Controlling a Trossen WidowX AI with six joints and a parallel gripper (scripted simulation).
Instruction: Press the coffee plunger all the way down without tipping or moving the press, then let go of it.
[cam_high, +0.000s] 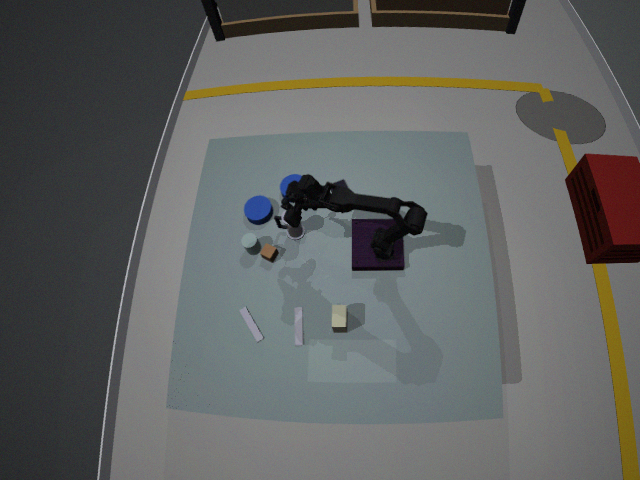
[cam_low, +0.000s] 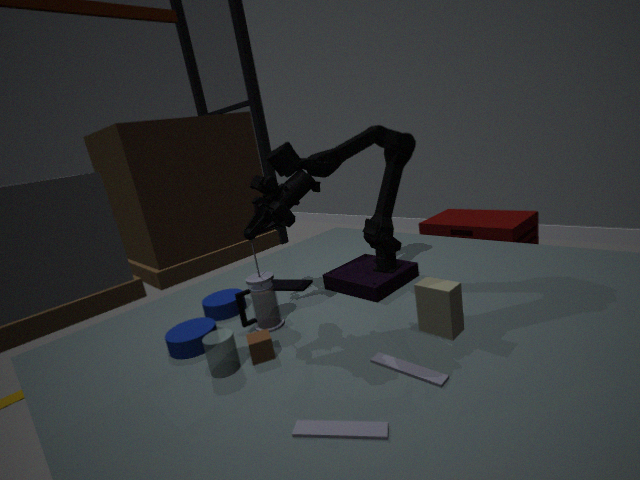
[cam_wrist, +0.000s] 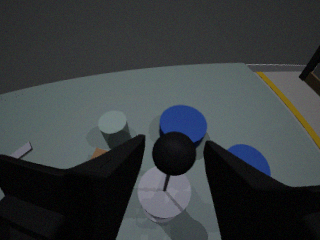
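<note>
Now: the coffee press 10 mm ahead of my gripper tip and 130 mm below it. From my gripper tip the other things lie so: brown cube 110 mm ahead, 90 mm to the left, 230 mm below.
</note>
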